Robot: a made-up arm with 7 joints.
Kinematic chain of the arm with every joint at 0, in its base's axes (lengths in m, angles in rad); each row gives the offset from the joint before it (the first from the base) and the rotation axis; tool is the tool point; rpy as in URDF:
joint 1: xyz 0 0 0.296 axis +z
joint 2: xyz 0 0 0 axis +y
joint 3: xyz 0 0 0.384 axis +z
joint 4: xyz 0.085 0 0 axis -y
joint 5: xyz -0.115 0 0.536 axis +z
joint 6: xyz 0 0 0 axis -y
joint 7: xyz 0.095 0 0 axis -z
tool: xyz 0 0 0 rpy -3.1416 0 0
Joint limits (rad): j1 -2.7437..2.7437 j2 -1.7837..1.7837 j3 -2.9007..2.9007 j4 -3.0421..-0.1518 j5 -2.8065..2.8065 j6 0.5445..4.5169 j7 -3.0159..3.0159
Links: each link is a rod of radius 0.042 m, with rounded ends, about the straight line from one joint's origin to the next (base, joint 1, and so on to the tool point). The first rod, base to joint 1, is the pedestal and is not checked.
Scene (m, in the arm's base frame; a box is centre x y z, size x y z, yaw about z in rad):
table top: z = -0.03
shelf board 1: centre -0.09 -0.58 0.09 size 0.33 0.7 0.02 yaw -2
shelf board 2: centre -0.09 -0.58 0.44 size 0.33 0.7 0.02 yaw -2
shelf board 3: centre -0.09 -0.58 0.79 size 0.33 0.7 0.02 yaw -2
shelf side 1: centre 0.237 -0.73 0.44 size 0.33 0.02 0.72 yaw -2
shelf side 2: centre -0.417 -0.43 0.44 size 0.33 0.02 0.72 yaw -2
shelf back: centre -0.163 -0.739 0.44 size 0.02 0.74 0.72 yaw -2
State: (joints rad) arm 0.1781 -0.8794 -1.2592 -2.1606 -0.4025 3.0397 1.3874
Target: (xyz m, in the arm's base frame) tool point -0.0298 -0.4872 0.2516
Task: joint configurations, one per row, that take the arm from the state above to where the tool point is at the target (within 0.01 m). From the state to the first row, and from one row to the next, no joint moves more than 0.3 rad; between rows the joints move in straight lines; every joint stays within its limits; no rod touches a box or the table.
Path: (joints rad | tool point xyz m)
1: 0.1472 -1.0021 -1.0631 -2.3986 -0.4607 3.1146 1.3874 | 0.1454 -0.4848 0.6376
2: 0.1162 -1.1248 -0.8669 -2.6365 -0.5189 3.1894 1.3874 | 0.1872 -0.3427 0.6352
3: 0.0451 -1.0374 -1.1388 -2.7717 -0.5650 3.3374 1.3874 | 0.1614 -0.3833 0.4837
4: -0.0260 -0.9499 -1.4106 -2.9069 -0.6110 3.4853 1.3874 | 0.1063 -0.3751 0.3509
5: -0.0971 -0.8625 -1.6825 -3.0421 -0.6571 3.6333 1.3874 | 0.0450 -0.3238 0.2516
6: -0.0826 -0.8584 -1.6923 -2.8869 -0.5059 3.3564 1.3874 | 0.0131 -0.4097 0.2497
7: -0.0681 -0.8544 -1.7021 -2.7317 -0.3548 3.0795 1.3874 | -0.0298 -0.4872 0.2516

